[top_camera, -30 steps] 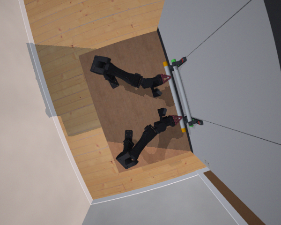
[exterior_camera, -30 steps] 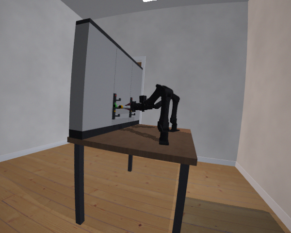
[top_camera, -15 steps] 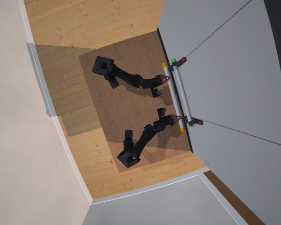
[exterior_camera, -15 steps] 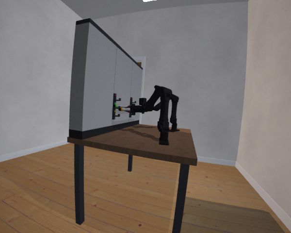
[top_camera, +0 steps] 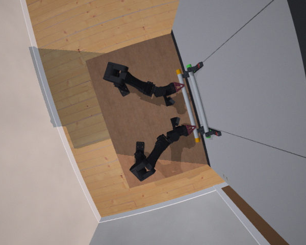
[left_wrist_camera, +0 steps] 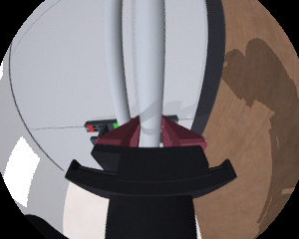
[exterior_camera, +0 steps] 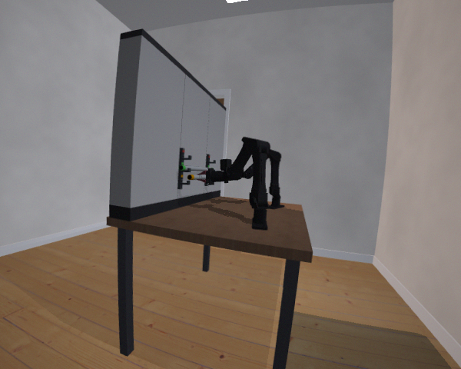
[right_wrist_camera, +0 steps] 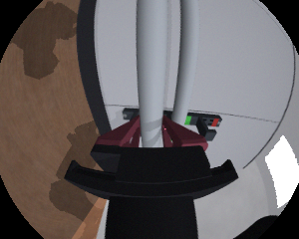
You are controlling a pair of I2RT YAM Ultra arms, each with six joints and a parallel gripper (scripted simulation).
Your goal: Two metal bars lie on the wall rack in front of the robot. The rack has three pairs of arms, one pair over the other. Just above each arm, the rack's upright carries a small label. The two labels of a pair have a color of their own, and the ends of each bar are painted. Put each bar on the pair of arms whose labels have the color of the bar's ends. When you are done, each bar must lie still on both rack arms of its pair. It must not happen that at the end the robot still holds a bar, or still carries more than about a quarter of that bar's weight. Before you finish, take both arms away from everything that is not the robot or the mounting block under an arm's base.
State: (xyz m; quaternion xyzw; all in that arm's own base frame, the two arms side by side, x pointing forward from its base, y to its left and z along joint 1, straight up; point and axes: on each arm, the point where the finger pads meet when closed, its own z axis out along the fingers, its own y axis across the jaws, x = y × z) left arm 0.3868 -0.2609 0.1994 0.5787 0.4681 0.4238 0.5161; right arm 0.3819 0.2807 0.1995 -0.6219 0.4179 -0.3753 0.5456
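Now: right hand 150 mm to the right of the metal bar. Also, from my right hand: green-ended bar (160 mm to the left, 60 mm ahead, 50 mm above); grey wall panel (230 mm above, 180 mm to the left, 150 mm ahead).
The green-ended bar lies 70 mm ahead of my left hand, 130 mm to the right of it and 50 mm above it. From my left hand the other things lie so: metal bar 10 mm ahead, 150 mm to the right; then grey wall panel 170 mm ahead, 120 mm to the right, 230 mm above.
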